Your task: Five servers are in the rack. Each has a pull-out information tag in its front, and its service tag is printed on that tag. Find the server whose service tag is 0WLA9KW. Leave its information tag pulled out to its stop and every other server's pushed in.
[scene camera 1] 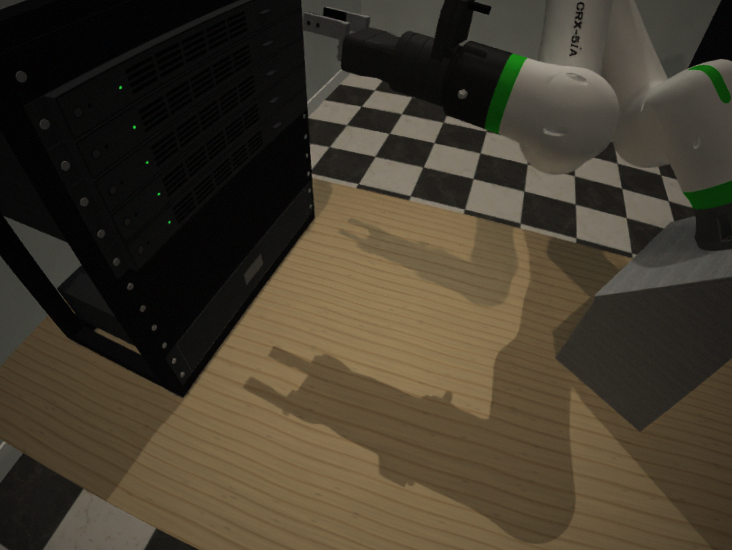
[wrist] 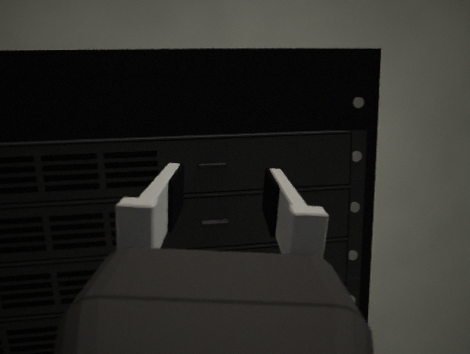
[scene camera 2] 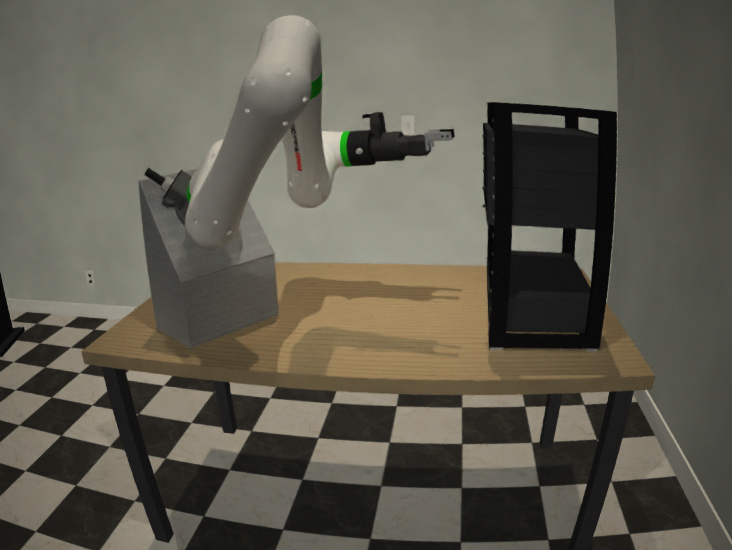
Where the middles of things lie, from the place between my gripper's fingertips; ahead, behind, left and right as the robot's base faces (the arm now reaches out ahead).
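There is the black rack [scene camera 1: 146, 142], and my hand is 260 mm short of it. My hand is also 10 mm to the right of the rack, and 210 mm above it.
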